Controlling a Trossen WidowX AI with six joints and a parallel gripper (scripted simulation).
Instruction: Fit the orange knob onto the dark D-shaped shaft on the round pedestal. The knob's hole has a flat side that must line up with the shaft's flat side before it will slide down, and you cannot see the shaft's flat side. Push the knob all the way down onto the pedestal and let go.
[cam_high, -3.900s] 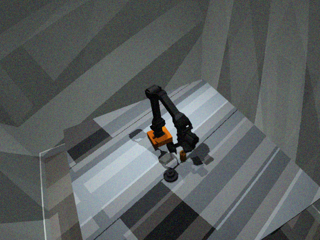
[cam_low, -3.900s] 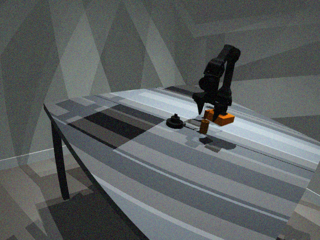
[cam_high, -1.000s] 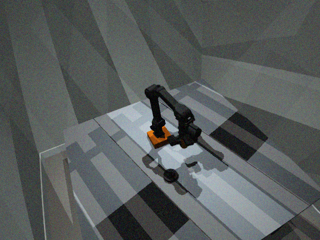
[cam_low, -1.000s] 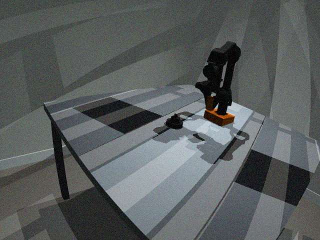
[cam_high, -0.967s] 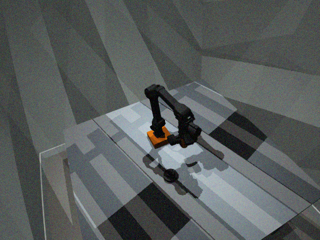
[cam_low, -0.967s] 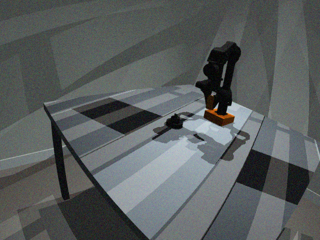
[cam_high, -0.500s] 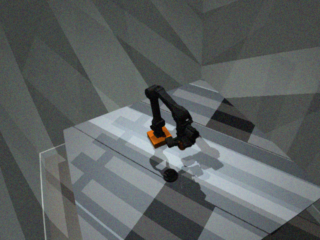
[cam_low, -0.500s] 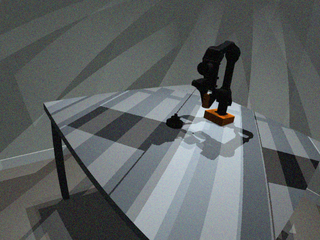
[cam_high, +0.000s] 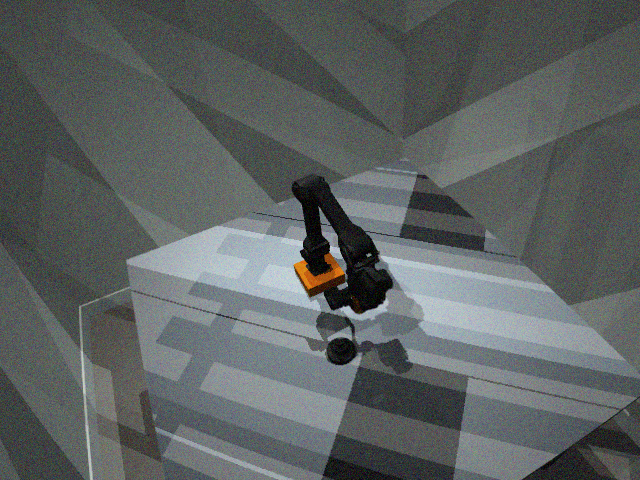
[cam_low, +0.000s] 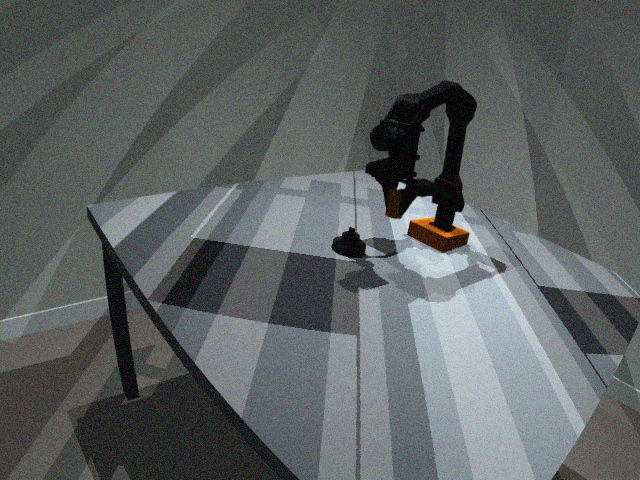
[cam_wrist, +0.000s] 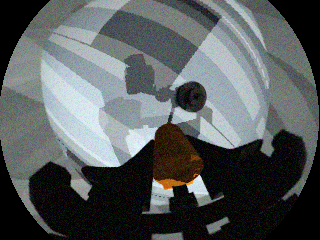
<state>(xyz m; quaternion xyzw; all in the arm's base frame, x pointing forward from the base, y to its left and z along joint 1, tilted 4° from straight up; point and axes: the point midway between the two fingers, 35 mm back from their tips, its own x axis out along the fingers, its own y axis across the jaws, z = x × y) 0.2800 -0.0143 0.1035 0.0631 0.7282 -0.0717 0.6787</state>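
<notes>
Right now the dark round pedestal is 3 cm ahead of my gripper tip, 9 cm to the right of it and 10 cm below it. From my gripper tip the other things lie so: orange knob: 2 cm above.
</notes>
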